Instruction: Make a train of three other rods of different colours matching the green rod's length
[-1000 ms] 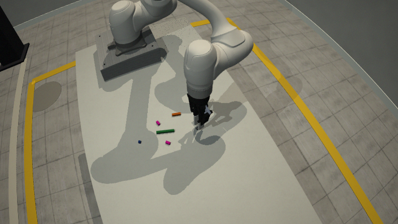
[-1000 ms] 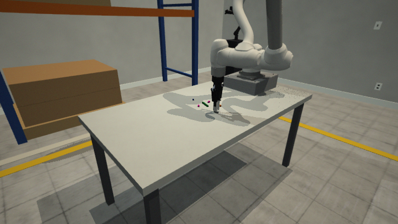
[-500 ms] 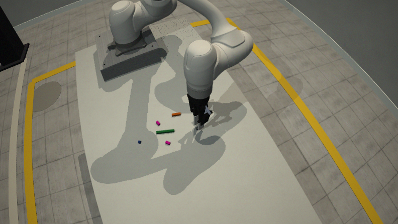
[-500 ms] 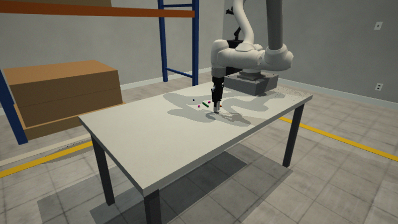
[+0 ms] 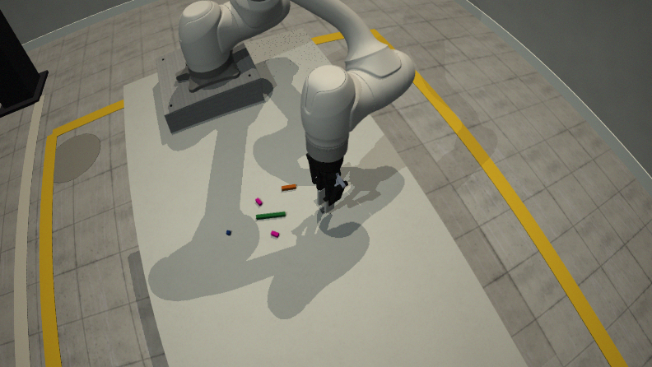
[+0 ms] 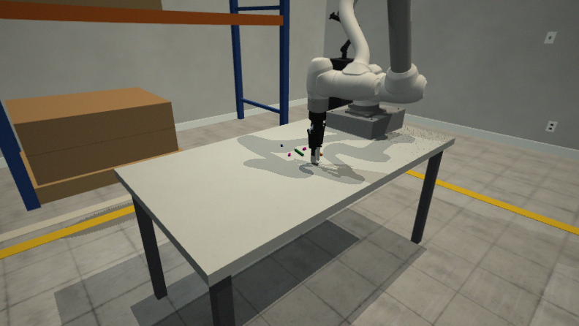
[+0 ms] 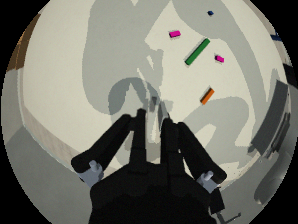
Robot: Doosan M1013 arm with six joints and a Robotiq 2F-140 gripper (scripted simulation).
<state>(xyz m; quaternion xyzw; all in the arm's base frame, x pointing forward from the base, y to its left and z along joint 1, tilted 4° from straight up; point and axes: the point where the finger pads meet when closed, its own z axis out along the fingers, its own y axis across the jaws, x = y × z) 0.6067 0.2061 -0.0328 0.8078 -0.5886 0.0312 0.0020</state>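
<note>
My hand is 5 cm above the grey rod. Also, from my hand: green rod 3 cm behind, 15 cm to the right, 5 cm below; then orange rod 10 cm behind, 7 cm to the right, 5 cm below; then small blue rod 1 cm behind, 27 cm to the right, 5 cm below.
</note>
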